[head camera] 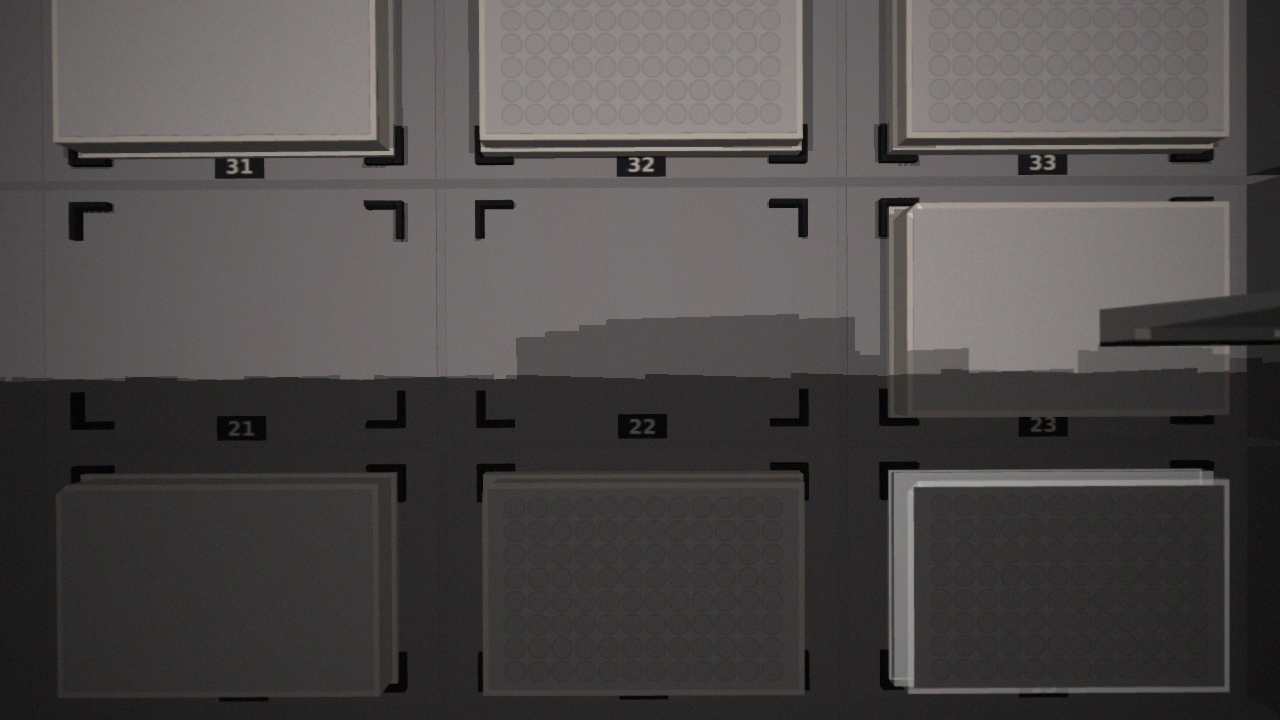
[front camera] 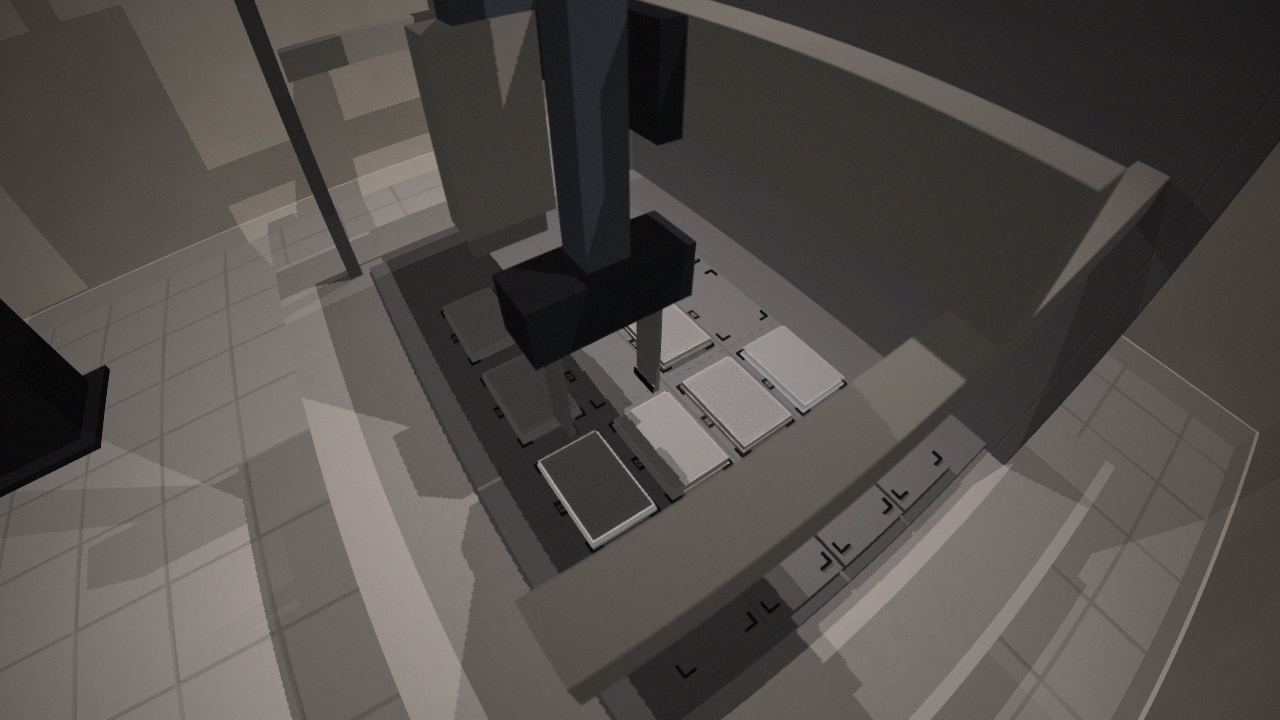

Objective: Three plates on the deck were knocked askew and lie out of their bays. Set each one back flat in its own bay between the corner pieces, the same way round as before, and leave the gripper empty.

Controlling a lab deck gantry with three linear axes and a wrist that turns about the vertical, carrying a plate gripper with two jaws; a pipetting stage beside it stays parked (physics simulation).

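Seen in the pictures: gripper, between the fingertips: [head camera: 1174, 539] [front camera: 607, 402]; robot's base, origin of its link: [head camera: 87, 682] [front camera: 443, 313].
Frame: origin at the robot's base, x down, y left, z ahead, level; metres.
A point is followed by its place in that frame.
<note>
My gripper [front camera: 608, 407] @(x -0.095, y 0.087, z 0.357 m) is open and empty, with its two jaws apart above the deck in the front view. Part of a jaw shows at the right edge of the head view, over the plain plate [front camera: 689, 434] @(x -0.014, y 0.173, z 0.401 m) [head camera: 1065, 268] @(x -0.014, y 0.166, z 0.391 m) in bay 23. That plate lies flat and square between its corner pieces. Below it in the head view, a white-rimmed plate with wells [front camera: 595, 488] @(x -0.014, y 0.040, z 0.399 m) [head camera: 1069, 586] @(x -0.014, y 0.043, z 0.392 m) sits square in its bay. Another welled plate [front camera: 528, 394] @(x -0.014, y 0.039, z 0.235 m) [head camera: 642, 591] @(x -0.014, y 0.042, z 0.228 m) and a plain plate [front camera: 478, 326] @(x -0.014, y 0.034, z 0.077 m) [head camera: 219, 591] @(x -0.014, y 0.043, z 0.065 m) lie square in the same row. No plate in the head view looks askew.
Bays 21 and 22 hold no plate. Plates in bay 31 [head camera: 214, 71] @(x -0.014, y 0.243, z 0.065 m), bay 32 [head camera: 640, 62] @(x -0.014, y 0.245, z 0.228 m) and bay 33 [front camera: 735, 402] @(x -0.014, y 0.251, z 0.397 m) [head camera: 1069, 62] @(x -0.014, y 0.245, z 0.392 m) show along the head view's top. A thick beam [front camera: 742, 528] @(x -0.400, y -0.017, z 0.626 m) crosses the front of the deck. A pale plate [front camera: 792, 367] @(x -0.014, y 0.356, z 0.398 m) lies behind it.
</note>
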